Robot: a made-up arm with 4 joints.
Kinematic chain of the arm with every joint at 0, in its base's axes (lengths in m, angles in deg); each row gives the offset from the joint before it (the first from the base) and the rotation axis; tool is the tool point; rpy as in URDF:
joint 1: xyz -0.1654 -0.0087 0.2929 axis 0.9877 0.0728 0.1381
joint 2: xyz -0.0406 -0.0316 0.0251 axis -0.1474 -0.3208 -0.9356
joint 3: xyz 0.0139 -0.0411 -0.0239 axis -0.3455 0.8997 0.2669
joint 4: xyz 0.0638 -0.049 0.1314 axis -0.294 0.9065 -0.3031
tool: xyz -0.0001 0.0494 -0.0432 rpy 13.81 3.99 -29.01
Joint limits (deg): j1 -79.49..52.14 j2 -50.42..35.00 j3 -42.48..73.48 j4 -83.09..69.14
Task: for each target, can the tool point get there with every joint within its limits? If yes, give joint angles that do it. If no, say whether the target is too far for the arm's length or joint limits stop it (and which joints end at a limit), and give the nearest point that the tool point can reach.
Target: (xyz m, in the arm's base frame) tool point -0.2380 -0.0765 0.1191
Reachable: no: joint limits stop it (at a limit: joint 1, joint 2, joint 3) | nearest point -0.1472 -0.0365 0.1987 | short by 0.127 m
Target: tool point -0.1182 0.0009 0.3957
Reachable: yes | joints -32.96 -37.04 -16.65 -18.99
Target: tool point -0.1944 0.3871 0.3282
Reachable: no: too far | nearest point -0.2300 0.1295 0.3859 | short by 0.266 m
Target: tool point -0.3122 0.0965 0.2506
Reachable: no: joint limits stop it (at a limit: joint 1, joint 2, joint 3, joint 4) | nearest point -0.2822 0.0656 0.3601 | short by 0.118 m
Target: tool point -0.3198 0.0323 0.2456
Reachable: no: joint limits stop it (at a limit: joint 1, joint 2, joint 3, joint 4) | nearest point -0.2822 0.0656 0.3601 | short by 0.125 m
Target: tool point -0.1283 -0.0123 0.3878
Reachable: yes | joints -41.23 -5.74 14.81 30.72
